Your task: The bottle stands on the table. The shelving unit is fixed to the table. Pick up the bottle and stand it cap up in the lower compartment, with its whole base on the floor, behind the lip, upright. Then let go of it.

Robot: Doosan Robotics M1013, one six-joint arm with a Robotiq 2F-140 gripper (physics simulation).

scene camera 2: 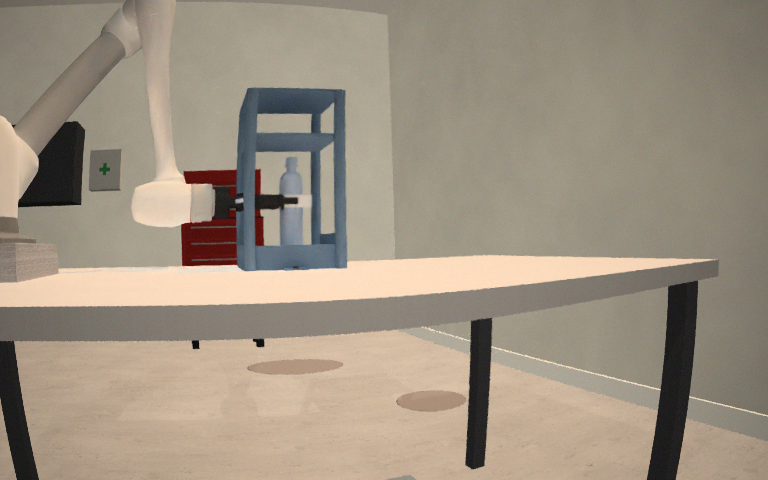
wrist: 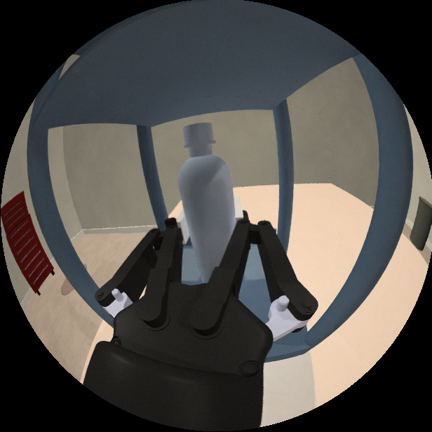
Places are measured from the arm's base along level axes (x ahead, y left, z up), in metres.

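Pixels of known places: gripper, fingertip midpoint: [scene camera 2: 308, 202].
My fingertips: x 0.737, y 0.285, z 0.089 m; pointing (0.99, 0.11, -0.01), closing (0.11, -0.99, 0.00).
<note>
For each thing: its top centre in the pictures, then the offset to it from my fingertips. "*": a spot on its surface instead. Level surfaces: height alone.
- pale blue-grey bottle, middle of its top: [scene camera 2: 291, 158] dx -0.042, dy -0.005, dz +0.106 m
- blue shelving unit, surface spot: [scene camera 2: 339, 181] * dx +0.052, dy -0.123, dz +0.033 m
- low blue lip, surface spot: [scene camera 2: 300, 256] * dx -0.033, dy -0.112, dz -0.123 m
- middle shelf, surface spot: [scene camera 2: 294, 141] * dx -0.038, dy -0.038, dz +0.140 m
- table, its level: dz -0.151 m
The pale blue-grey bottle [scene camera 2: 291, 226] [wrist: 205, 185] is upright, cap up, inside the lower compartment of the blue shelving unit [scene camera 2: 339, 181] [wrist: 392, 165]. My gripper [scene camera 2: 297, 200] [wrist: 214, 207] reaches in level through the unit's open side and is shut on the bottle's body. In the scene view the bottle's lower end passes behind the low blue lip [scene camera 2: 300, 256], so its base is hidden; I cannot tell whether it touches the compartment floor. The cap is below the middle shelf [scene camera 2: 294, 141] [wrist: 200, 75], with a gap between them.
Corner posts stand on both sides of my gripper, and the middle shelf is above it. The unit stands on the table [scene camera 2: 453, 283] [wrist: 325, 240]. A red drawer cabinet [scene camera 2: 212, 243] [wrist: 27, 242] is in the background. The arm's base is at the table's left.
</note>
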